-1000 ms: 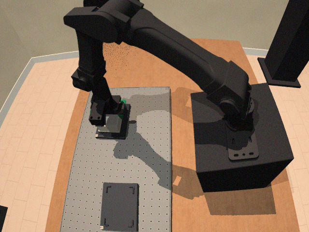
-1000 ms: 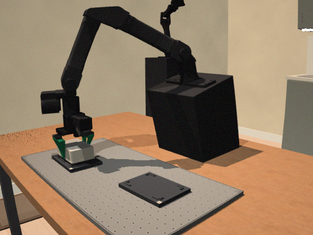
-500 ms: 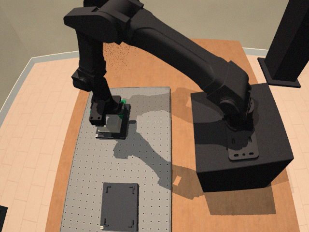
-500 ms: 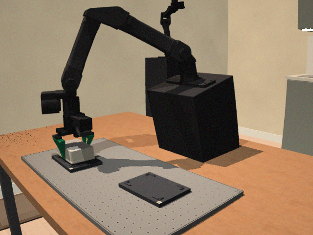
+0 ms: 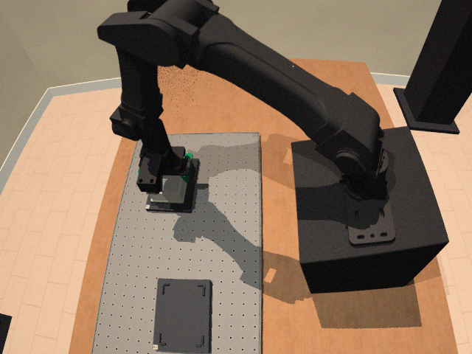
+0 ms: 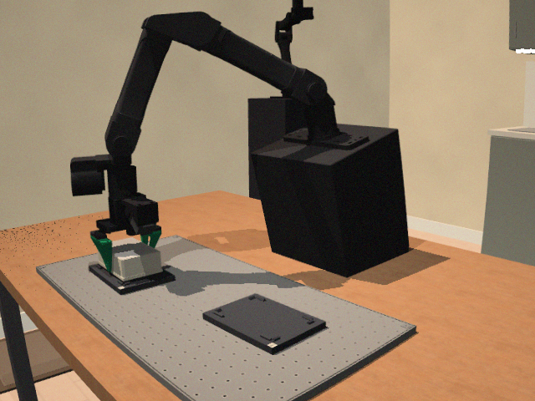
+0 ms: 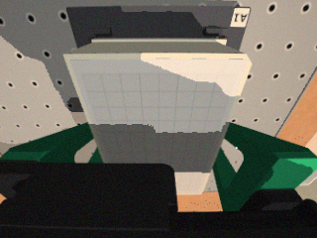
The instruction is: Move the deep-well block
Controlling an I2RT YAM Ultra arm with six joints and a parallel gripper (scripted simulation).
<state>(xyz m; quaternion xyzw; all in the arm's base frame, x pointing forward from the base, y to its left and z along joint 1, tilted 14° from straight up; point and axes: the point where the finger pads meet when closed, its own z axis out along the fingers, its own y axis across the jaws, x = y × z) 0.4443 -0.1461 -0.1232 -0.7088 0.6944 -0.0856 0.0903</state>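
Now: the nest N2 20 mm below my hand. From my hand the other things lie so: nest N1 (330 mm to the left, 80 mm behind, 20 mm below); 96-well deep-well block (10 mm above).
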